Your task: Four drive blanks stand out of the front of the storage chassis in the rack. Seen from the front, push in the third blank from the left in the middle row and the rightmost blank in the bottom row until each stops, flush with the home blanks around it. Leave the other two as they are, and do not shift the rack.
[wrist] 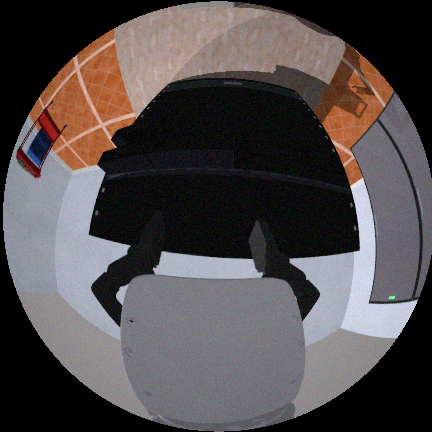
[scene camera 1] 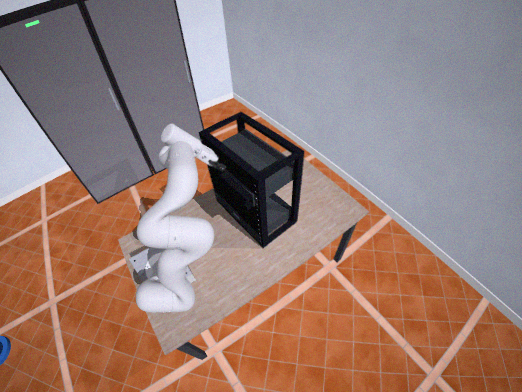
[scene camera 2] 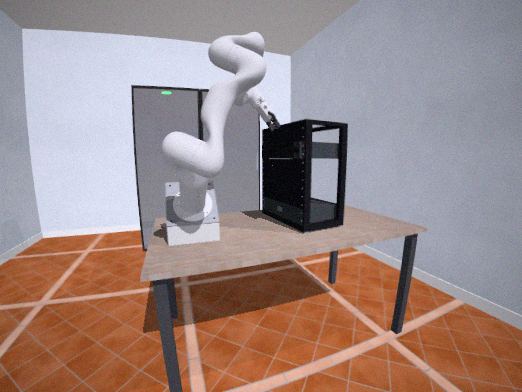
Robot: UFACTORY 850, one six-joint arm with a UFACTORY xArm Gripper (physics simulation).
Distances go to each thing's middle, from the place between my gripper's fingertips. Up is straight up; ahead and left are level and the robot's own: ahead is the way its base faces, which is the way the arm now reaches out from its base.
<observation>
The black rack (scene camera 1: 255,170) lies 27 cm below my hand, 17 cm ahead of it and 3 cm to the left of it.
</observation>
